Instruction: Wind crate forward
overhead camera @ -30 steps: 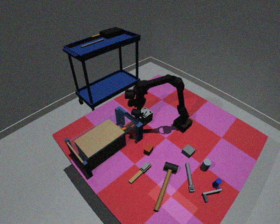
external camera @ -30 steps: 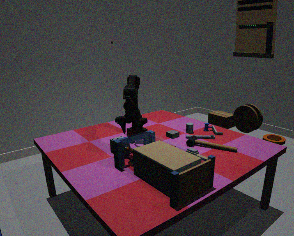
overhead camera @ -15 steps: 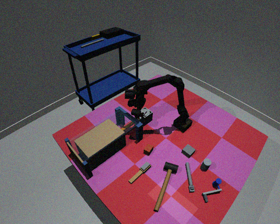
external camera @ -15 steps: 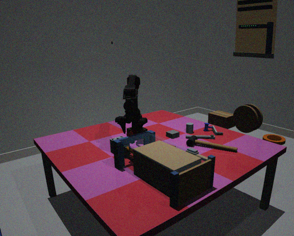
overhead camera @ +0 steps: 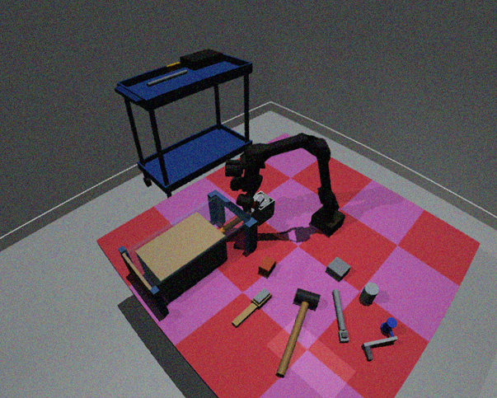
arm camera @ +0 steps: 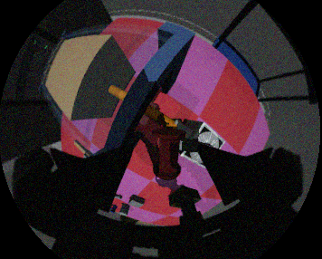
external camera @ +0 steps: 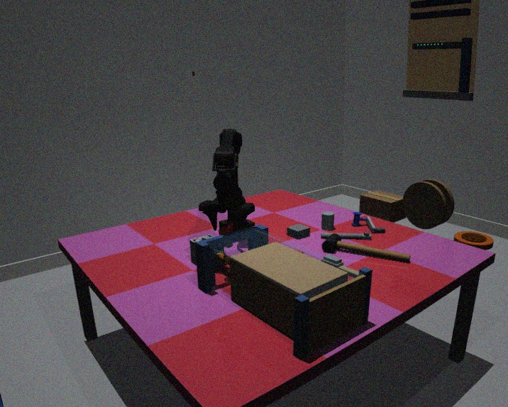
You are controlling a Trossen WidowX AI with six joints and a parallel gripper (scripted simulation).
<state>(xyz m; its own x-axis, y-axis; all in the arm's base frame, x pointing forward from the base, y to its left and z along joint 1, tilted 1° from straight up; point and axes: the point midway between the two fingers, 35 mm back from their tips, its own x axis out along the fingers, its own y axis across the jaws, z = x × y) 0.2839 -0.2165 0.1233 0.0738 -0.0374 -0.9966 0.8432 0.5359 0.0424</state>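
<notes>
My gripper tip is now 1 cm past the red knob and 1 cm above it. Round my gripper tip: frame: 6 cm ahead, 4 cm below, 2 cm to the right; red-knobbed winch handle: 4 cm below, 4 cm behind, 1 cm to the right; grey winch: 11 cm below, 11 cm behind, 4 cm to the right.
</notes>
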